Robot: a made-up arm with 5 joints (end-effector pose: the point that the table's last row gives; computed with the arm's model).
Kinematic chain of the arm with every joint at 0, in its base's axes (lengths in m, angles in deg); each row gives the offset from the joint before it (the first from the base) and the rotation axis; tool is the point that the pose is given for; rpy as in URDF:
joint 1: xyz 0 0 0.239 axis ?
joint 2: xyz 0 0 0 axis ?
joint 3: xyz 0.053 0 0.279 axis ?
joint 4: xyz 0.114 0 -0.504 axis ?
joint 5: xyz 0.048 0 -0.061 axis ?
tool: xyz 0 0 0 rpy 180 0 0
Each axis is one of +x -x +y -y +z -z.
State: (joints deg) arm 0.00 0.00 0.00 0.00 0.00
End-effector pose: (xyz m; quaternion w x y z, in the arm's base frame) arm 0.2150 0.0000 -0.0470 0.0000 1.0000 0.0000 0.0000
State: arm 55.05 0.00 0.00 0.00 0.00
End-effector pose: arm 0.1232 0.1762 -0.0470 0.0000 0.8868 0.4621 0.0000
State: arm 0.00 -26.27 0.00 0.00 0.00
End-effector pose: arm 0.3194 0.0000 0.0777 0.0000 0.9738 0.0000 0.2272
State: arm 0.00 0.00 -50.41 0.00 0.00
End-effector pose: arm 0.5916 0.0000 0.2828 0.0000 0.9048 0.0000 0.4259
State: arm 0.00 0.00 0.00 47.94 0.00
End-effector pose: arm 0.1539 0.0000 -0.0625 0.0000 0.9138 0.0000 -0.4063
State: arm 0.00 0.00 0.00 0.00 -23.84
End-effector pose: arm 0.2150 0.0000 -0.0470 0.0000 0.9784 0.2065 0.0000
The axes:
joint 1: +z
joint 2: +y
joint 3: +y
joint 4: +y
joint 5: -z

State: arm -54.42 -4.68 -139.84 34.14 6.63
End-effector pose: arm 0.1572 -0.2198 1.0642 0.3326 0.4917 -0.2899 0.7507
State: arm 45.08 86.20 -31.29 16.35 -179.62
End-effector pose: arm -0.0758 -0.0760 -0.2435 0.5373 0.3091 -0.7517 0.2251
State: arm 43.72 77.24 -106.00 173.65 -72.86
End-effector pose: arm 0.3989 0.3814 -0.1158 0.2398 -0.1585 -0.2566 0.9228
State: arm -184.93 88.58 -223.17 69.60 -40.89
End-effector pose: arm -0.6323 0.0545 0.6456 0.4948 0.2604 -0.8022 -0.2091
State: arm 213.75 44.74 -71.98 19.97 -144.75
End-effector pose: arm -0.5167 -0.3452 -0.0505 0.0359 0.9979 -0.0131 -0.0522
